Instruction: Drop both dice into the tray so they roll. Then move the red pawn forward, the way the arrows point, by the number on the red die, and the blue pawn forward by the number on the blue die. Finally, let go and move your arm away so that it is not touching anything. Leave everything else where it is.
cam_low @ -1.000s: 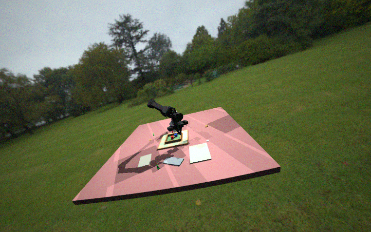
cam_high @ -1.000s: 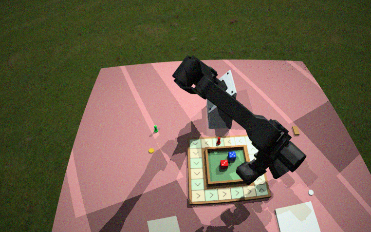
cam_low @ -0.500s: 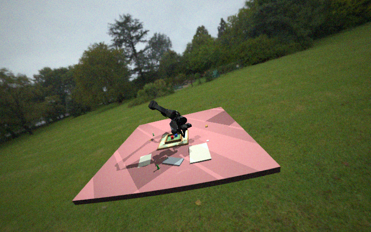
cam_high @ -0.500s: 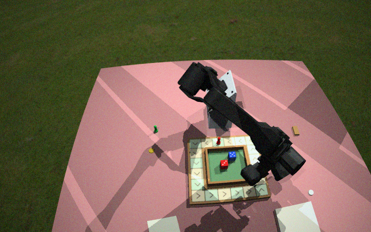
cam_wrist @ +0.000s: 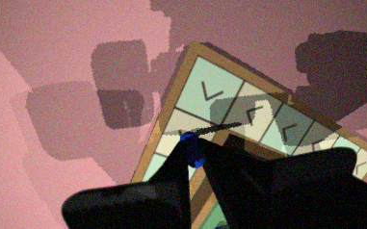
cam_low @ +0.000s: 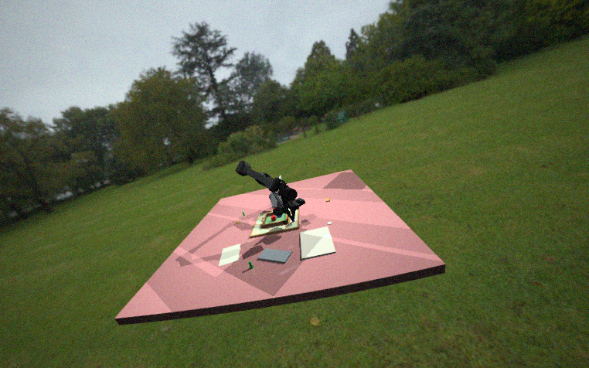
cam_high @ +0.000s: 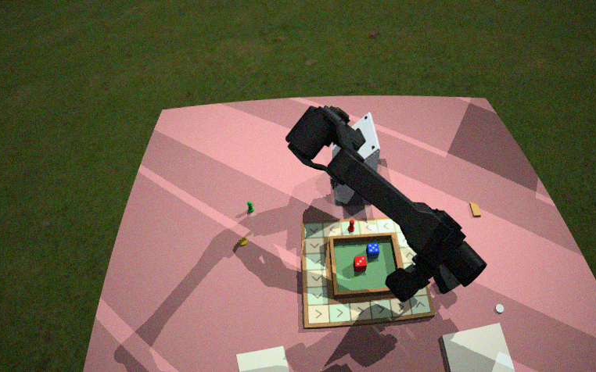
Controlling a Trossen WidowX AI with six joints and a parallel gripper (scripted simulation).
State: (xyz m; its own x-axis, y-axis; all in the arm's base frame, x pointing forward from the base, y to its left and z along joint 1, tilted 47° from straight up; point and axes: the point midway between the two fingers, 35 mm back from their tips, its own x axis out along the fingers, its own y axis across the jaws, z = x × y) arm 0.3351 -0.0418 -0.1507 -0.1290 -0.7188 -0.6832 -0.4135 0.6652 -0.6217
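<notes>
Right now my gripper tip is 10 mm below the blue pawn. Also, from my gripper tip: white disc: 100 mm ahead, 190 mm to the left, 20 mm below; then green sunken tray: 80 mm behind, 100 mm to the right, 20 mm below; then red pawn: 190 mm behind, 120 mm to the right.
</notes>
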